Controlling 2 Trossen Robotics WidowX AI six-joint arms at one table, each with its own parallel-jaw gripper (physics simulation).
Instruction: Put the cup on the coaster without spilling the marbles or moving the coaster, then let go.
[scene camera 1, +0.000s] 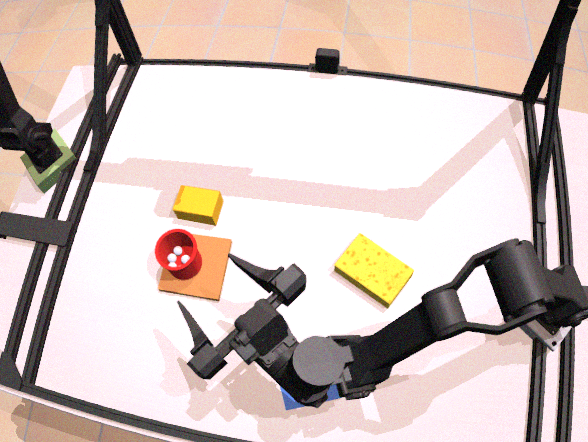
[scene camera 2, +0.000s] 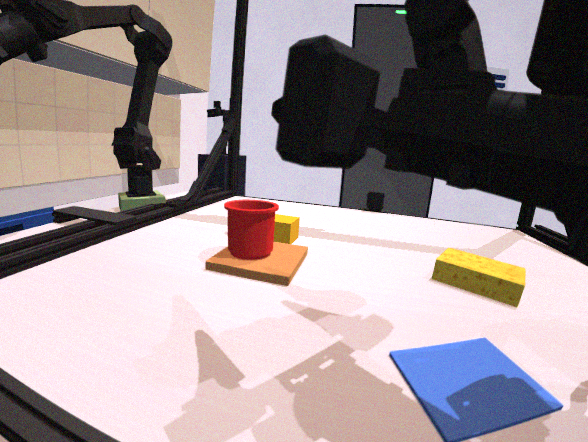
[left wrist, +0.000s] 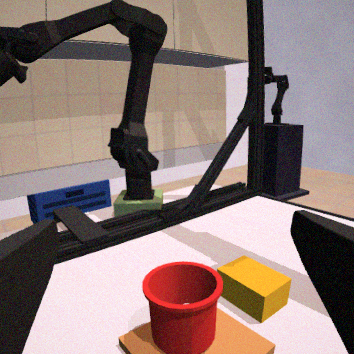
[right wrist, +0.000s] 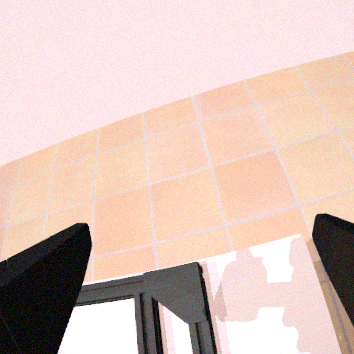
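Seen in the pictures: left gripper, fingertip midpoint: (scene camera 1: 203, 277) (left wrist: 176, 227); right gripper, fingertip midpoint: (right wrist: 202, 230); left arm's base at its link origin: (scene camera 1: 550, 310); right arm's base at its link origin: (scene camera 1: 45, 155) (scene camera 2: 140, 194) (left wrist: 139, 194).
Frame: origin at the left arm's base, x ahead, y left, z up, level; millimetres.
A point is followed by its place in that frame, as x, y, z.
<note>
The red cup (scene camera 1: 172, 241) @(530, 361, 21) (scene camera 2: 251, 232) @(474, 382, 21) (left wrist: 182, 325) @(470, 368, 27) stands upright on the orange-brown square coaster (scene camera 1: 214, 267) @(462, 335, -16) (scene camera 2: 286, 262) @(450, 345, -16) (left wrist: 242, 341) @(489, 311, -16), toward its back left part in scene camera 2. Several white marbles (scene camera 1: 178, 250) @(518, 362, 5) lie inside the cup. My left gripper (scene camera 1: 204, 278) @(388, 372, 153) (left wrist: 176, 227) @(388, 372, 153) is open and empty, backed off from the cup; its fingertips point toward the cup and coaster from the lower right in scene camera 1. In scene camera 2 its fingers do not show clearly. My right gripper (right wrist: 202, 230) @(635, 774, 177) is open and empty, facing the tiled floor and frame.
A yellow block (scene camera 1: 197, 205) @(558, 287, 8) (scene camera 2: 286, 229) @(529, 286, -2) (left wrist: 255, 287) @(541, 287, 8) lies behind the coaster. A spotted yellow sponge (scene camera 1: 374, 270) @(270, 159, 1) (scene camera 2: 477, 276) @(268, 189, -6) lies to the right. A flat blue square (scene camera 1: 291, 398) @(216, 392, -24) (scene camera 2: 470, 362) @(224, 332, -25) lies near the front, partly under my left arm in scene camera 1. Black rails edge the table.
</note>
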